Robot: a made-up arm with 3 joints. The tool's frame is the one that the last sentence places.
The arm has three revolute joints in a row. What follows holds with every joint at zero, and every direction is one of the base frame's. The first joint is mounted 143 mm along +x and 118 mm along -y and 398 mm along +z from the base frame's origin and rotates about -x. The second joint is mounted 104 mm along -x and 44 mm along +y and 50 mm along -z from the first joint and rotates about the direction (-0.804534, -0.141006, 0.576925). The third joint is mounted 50 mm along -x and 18 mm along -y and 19 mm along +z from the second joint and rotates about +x. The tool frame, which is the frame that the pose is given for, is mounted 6 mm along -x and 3 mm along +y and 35 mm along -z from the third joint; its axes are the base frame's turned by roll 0, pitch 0 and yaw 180 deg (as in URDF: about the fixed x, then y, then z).
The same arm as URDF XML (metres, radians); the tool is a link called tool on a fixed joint. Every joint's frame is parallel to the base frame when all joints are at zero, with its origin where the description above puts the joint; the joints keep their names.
<robot name="arm">
<joint name="tool_joint" type="fixed"><parent link="link3"/><child link="tool"/><origin xyz="-0.0060 0.0030 -0.0350" rpy="0.0000 0.0000 3.1416"/></joint>
<joint name="joint 3" type="continuous"><parent link="link2"/><child link="link3"/><origin xyz="-0.0500 -0.0180 0.0190" rpy="0.0000 0.0000 0.0000"/><axis xyz="1 0 0"/></joint>
<joint name="joint 2" type="continuous"><parent link="link1"/><child link="link2"/><origin xyz="-0.1040 0.0440 -0.0500" rpy="0.0000 0.0000 0.0000"/><axis xyz="-0.804534 -0.141006 0.576925"/></joint>
<joint name="joint 1" type="continuous"><parent link="base_link"/><child link="link1"/><origin xyz="0.1430 -0.1180 0.3980" rpy="0.0000 0.0000 0.0000"/><axis xyz="-1 0 0"/></joint>
<link name="base_link"/>
<link name="link1"/>
<link name="link2"/>
<link name="link3"/>
<link name="tool"/>
</robot>

